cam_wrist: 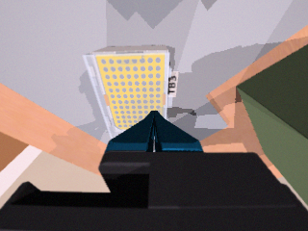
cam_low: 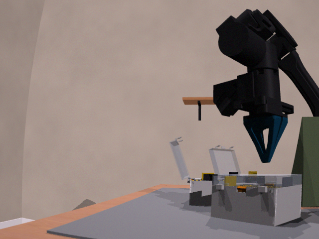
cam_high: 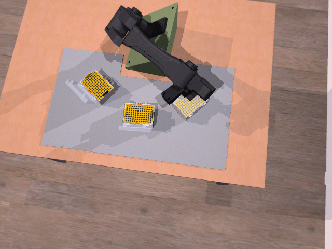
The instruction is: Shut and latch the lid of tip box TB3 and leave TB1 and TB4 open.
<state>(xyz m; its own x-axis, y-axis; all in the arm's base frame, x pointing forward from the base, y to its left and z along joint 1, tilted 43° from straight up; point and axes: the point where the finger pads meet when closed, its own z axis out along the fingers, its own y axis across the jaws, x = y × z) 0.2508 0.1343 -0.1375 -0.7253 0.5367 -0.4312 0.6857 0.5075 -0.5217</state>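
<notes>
Now: hand 2 cm short of the box insert, 2 cm to the right of it and 4 cm above it. The rest, counted from my hand: tip box (2 cm ahead, 2 cm to the left, 6 cm below).
</notes>
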